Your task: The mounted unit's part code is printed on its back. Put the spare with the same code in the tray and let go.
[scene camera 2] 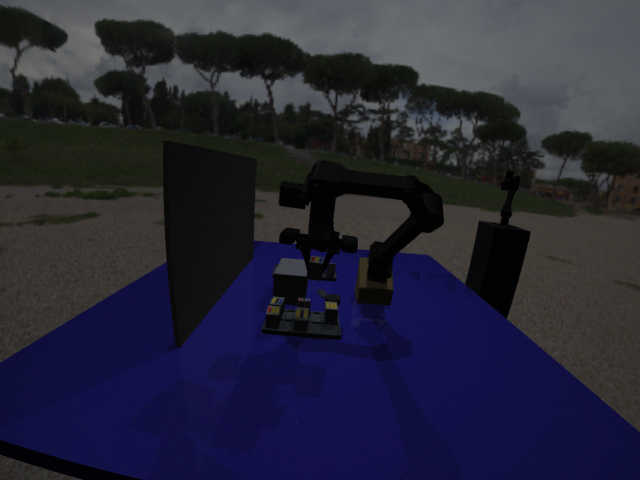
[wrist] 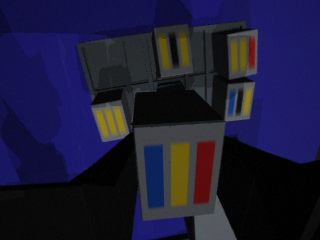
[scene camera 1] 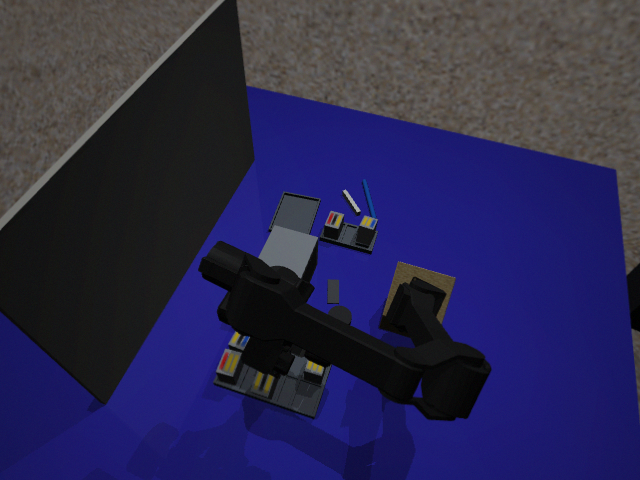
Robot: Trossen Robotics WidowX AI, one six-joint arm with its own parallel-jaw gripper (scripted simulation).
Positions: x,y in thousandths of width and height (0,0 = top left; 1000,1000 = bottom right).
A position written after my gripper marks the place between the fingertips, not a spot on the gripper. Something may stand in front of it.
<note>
I see my gripper (scene camera 1: 440,718), a dark tray (scene camera 1: 463,443), a grey box unit (scene camera 1: 465,524) and a black panel (scene camera 1: 160,501).
My gripper also shows in scene camera 2 (scene camera 2: 493,568) and in the wrist view (wrist: 527,573). The grey box unit is seen too in scene camera 2 (scene camera 2: 454,578). The black panel shows as well in scene camera 2 (scene camera 2: 327,409).
</note>
